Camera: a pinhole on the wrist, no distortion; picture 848 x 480 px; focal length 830.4 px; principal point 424.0 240.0 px. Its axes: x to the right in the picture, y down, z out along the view. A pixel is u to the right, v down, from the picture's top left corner.
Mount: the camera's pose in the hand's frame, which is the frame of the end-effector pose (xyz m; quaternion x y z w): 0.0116 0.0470 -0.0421 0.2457 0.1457 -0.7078 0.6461
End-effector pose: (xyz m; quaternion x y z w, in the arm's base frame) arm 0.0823 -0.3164 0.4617 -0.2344 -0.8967 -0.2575 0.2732
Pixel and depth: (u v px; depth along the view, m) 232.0 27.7 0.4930
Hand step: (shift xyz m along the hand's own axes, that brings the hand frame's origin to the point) -0.1863 -0.0996 0.4175
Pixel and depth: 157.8 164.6 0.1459
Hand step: -0.0227 0.0116 0.1036
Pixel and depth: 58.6 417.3 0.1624
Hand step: 0.0231 0.0179 0.1360
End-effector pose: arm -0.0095 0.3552 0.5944 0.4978 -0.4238 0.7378 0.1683
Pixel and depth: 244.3 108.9 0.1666
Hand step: -0.0393 -0.0066 0.1137
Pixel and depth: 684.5 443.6 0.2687
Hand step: 0.0300 -0.1729 0.1449
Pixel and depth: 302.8 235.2 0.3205
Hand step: -0.0393 -0.0812 0.2510
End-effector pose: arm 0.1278 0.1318 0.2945 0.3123 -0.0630 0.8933 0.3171
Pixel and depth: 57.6 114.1 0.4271
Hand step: -0.1120 -0.0099 0.4091
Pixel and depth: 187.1 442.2 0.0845
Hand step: 0.0195 0.0205 0.0438
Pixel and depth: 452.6 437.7 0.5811
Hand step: 0.0544 -0.2912 0.4488
